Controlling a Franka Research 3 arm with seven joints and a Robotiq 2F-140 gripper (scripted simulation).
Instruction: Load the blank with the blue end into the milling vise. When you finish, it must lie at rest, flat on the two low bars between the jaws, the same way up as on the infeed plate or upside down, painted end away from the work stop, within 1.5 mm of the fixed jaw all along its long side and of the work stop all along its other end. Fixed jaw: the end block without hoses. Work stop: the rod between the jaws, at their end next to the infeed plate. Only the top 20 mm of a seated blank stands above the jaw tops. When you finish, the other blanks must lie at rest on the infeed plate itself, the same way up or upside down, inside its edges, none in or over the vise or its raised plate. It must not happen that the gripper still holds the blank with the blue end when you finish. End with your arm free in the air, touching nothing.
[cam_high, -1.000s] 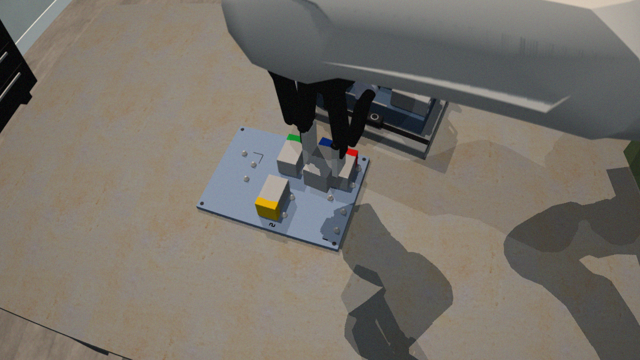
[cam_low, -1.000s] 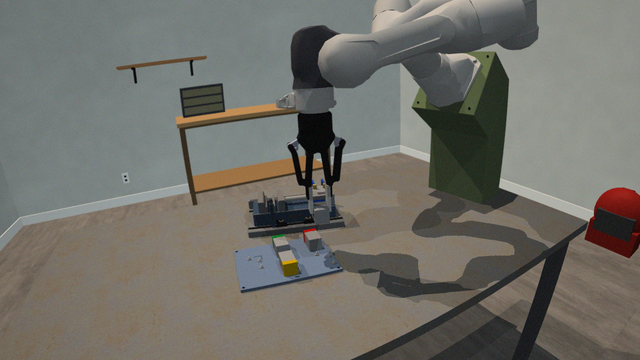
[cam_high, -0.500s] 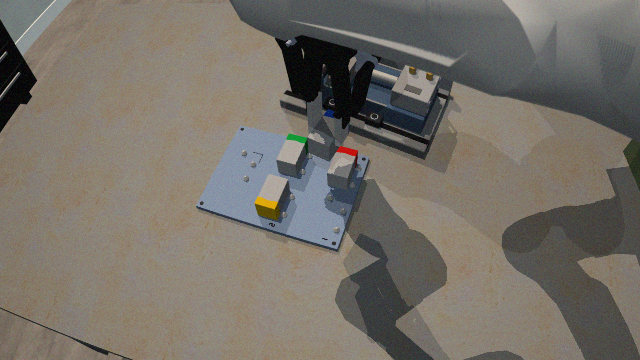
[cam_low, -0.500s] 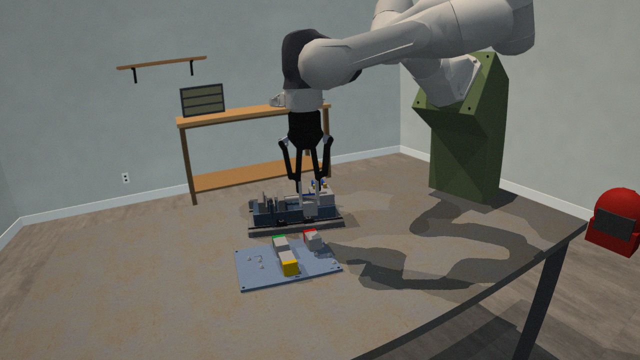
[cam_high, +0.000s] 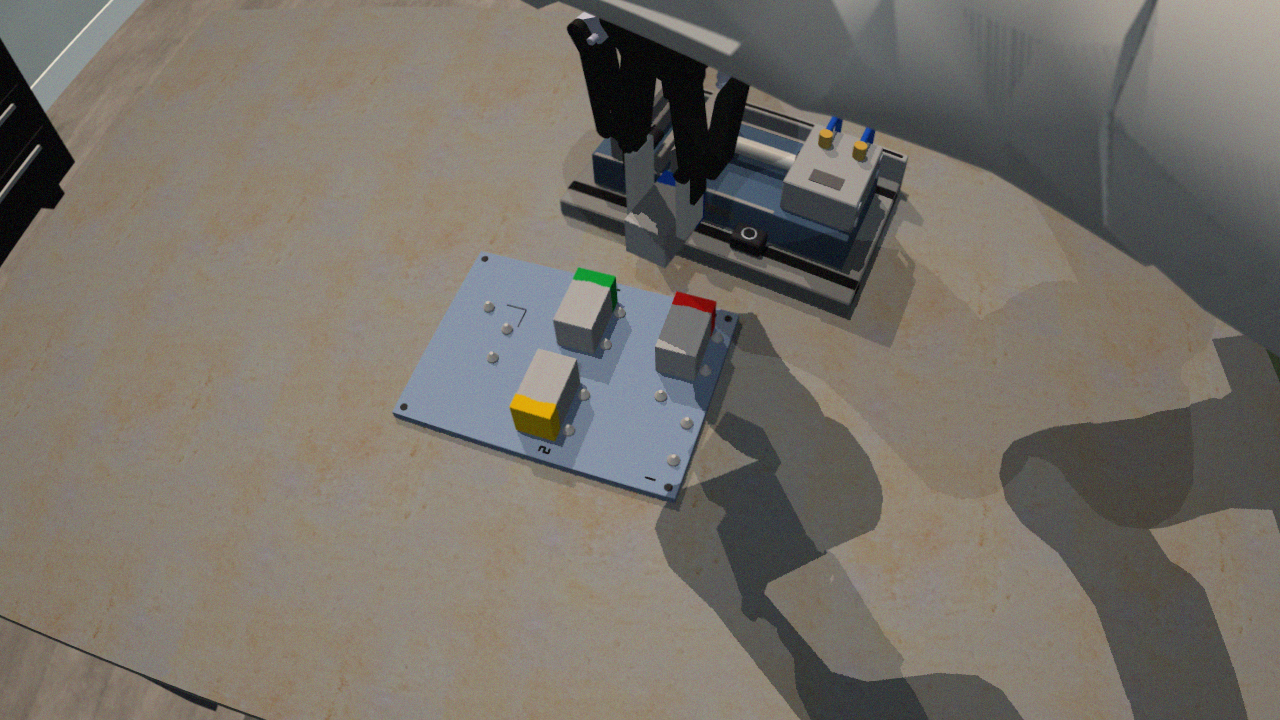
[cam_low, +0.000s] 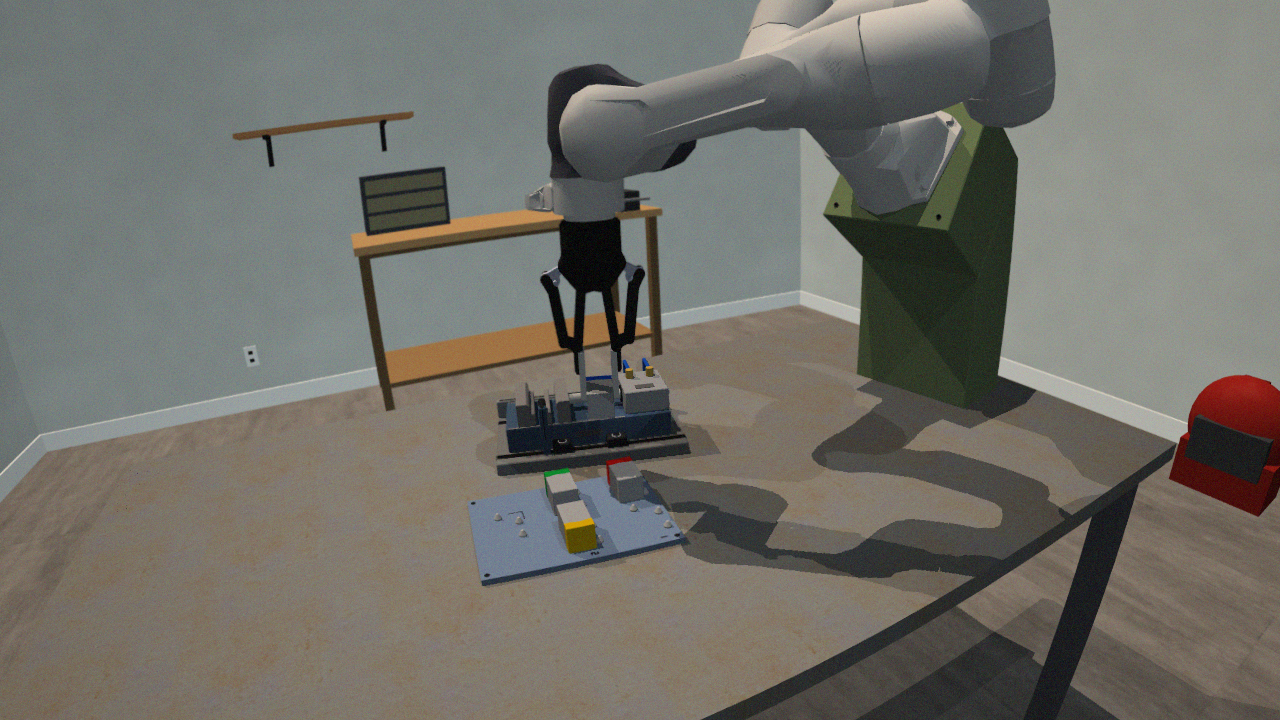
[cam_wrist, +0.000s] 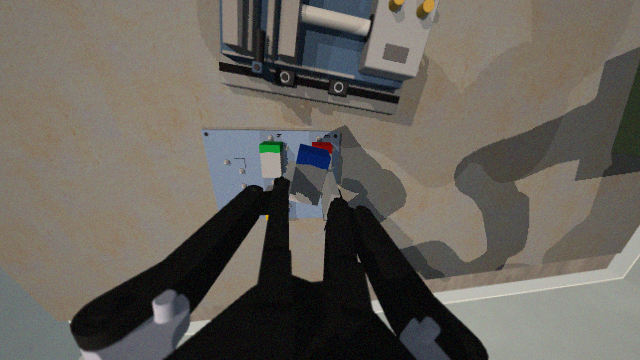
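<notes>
Right now my hand is 13 cm to the left of the work stop, 9 cm short of it and 9 cm above it. From my hand the other things lie so: blue-ended blank (4 cm below); red-ended blank (16 cm below, 2 cm behind, 1 cm to the left); green-ended blank (16 cm below, 6 cm ahead, 3 cm to the left).
</notes>
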